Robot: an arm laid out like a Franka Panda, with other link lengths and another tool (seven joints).
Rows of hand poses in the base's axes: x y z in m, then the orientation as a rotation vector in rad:
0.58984 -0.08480 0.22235 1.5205 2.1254 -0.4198
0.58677 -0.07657 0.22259 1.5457 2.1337 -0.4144
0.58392 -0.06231 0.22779 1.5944 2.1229 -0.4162
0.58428 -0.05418 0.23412 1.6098 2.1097 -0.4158
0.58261 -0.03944 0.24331 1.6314 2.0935 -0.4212
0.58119 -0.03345 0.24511 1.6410 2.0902 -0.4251
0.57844 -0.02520 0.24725 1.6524 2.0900 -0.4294
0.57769 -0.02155 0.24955 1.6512 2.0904 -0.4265
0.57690 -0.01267 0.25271 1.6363 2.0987 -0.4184
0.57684 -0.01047 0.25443 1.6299 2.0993 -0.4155
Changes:
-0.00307 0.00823 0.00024 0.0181 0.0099 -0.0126
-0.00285 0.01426 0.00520 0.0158 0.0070 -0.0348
0.00036 0.00813 0.00633 0.0007 -0.0049 -0.0139
-0.00167 0.01474 0.00919 -0.0006 -0.0019 -0.0199
-0.00142 0.00599 0.00180 0.0010 0.0026 -0.0078
-0.00275 0.00825 0.00214 0.0033 0.0054 -0.0080
-0.00075 0.00365 0.00230 0.0010 -0.0016 0.0014
-0.00079 0.00888 0.00316 0.0010 -0.0031 0.0135
-0.00006 0.00220 0.00172 -0.0013 -0.0030 0.0048

